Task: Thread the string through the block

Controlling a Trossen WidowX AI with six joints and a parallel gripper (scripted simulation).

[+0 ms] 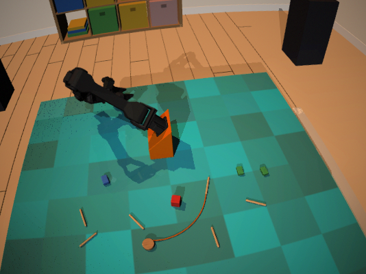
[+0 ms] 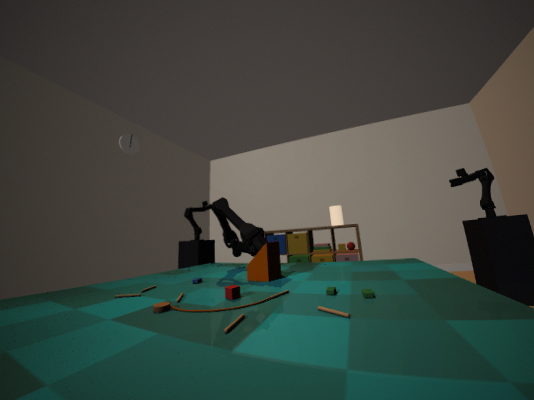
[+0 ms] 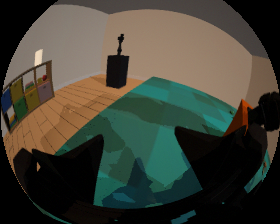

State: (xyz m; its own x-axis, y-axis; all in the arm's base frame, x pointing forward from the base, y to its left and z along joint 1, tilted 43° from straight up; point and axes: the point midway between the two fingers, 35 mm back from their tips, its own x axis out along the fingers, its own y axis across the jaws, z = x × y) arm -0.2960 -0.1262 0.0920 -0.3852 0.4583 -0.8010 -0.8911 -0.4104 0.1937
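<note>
My gripper tip is 590 mm short of the red cube, 130 mm to the right of it and 60 mm above it. Round my gripper tip: blue cube: 450 mm ahead, 130 mm to the right, 70 mm below; round wooden button: 740 mm ahead, 70 mm below, 20 mm to the left; green cube: 520 mm ahead, 490 mm to the left, 70 mm below.
</note>
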